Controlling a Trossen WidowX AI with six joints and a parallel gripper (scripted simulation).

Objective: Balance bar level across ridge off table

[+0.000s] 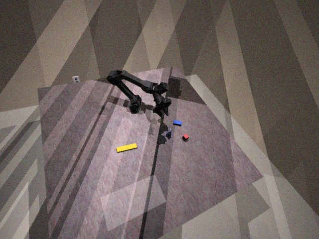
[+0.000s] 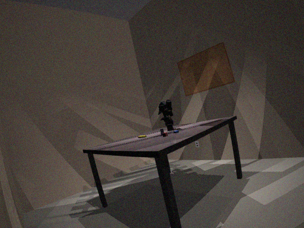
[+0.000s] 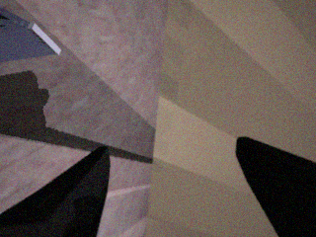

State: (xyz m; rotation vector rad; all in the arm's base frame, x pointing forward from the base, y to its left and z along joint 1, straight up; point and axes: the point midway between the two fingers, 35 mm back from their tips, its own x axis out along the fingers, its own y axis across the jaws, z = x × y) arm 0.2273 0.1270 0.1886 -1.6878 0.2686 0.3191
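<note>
Right now the yellow bar is 29 cm to the right of my gripper tip, 17 cm below it and 5 cm ahead of it. Round my gripper tip: small red block: 16 cm below, 14 cm to the left, 12 cm ahead; then blue block: 17 cm below, 15 cm to the left, 2 cm behind.
</note>
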